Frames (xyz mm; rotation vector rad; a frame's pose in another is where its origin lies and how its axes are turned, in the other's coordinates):
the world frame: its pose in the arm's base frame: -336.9 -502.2 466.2 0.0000 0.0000 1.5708
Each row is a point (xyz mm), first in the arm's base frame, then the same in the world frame.
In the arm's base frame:
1: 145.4 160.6 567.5
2: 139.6 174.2 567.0
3: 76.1 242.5 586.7
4: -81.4 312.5 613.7
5: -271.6 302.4 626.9
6: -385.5 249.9 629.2
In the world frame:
1: 662.8 -482.3 101.3
2: 676.4 -476.5 100.8
3: 744.7 -413.0 120.5
4: 814.7 -255.5 147.5
5: 804.6 -65.3 160.7
6: 752.1 48.6 163.0

